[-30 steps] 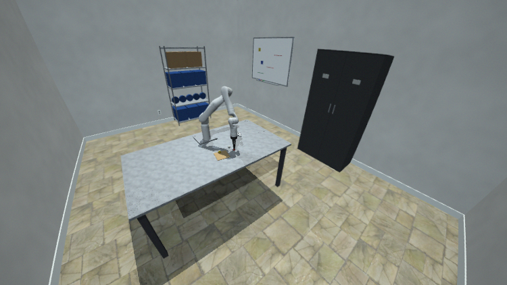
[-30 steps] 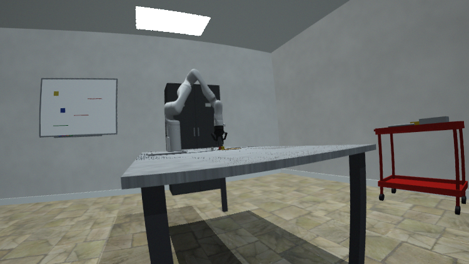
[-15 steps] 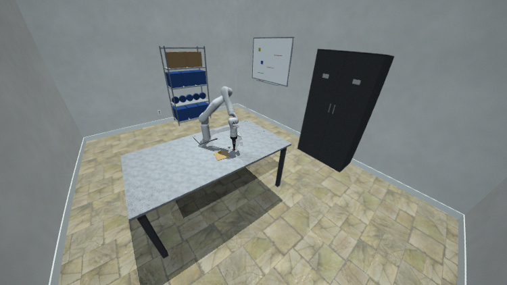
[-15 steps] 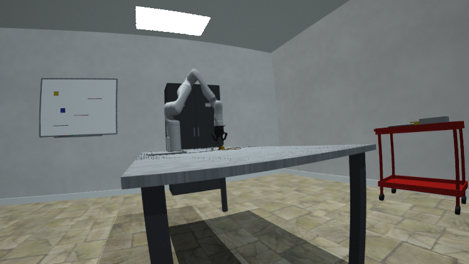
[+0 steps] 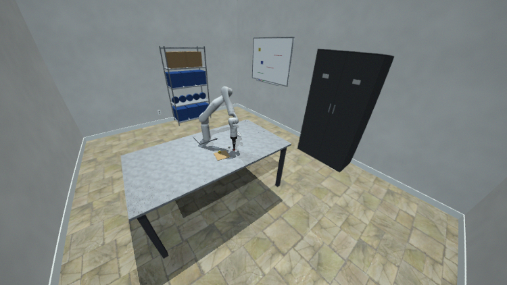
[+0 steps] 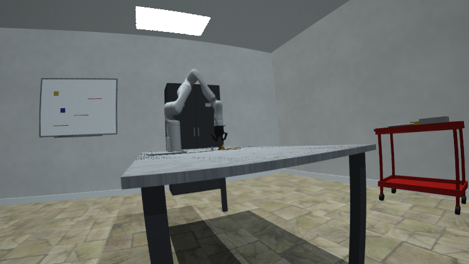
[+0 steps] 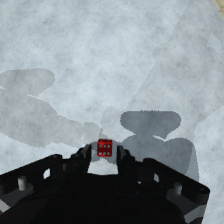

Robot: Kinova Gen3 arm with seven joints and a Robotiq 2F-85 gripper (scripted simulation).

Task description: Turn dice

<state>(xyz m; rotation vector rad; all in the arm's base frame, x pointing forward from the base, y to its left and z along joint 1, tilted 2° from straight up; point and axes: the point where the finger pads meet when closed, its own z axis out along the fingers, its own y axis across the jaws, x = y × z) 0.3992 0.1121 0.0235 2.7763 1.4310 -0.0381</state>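
Right now my hand is 40 mm above the red die. Round my hand: tan mat (10 mm behind, 160 mm to the right, 40 mm below); yellow die (60 mm behind, 160 mm to the right, 30 mm below); white die (80 mm behind, 10 mm to the right, 40 mm below).
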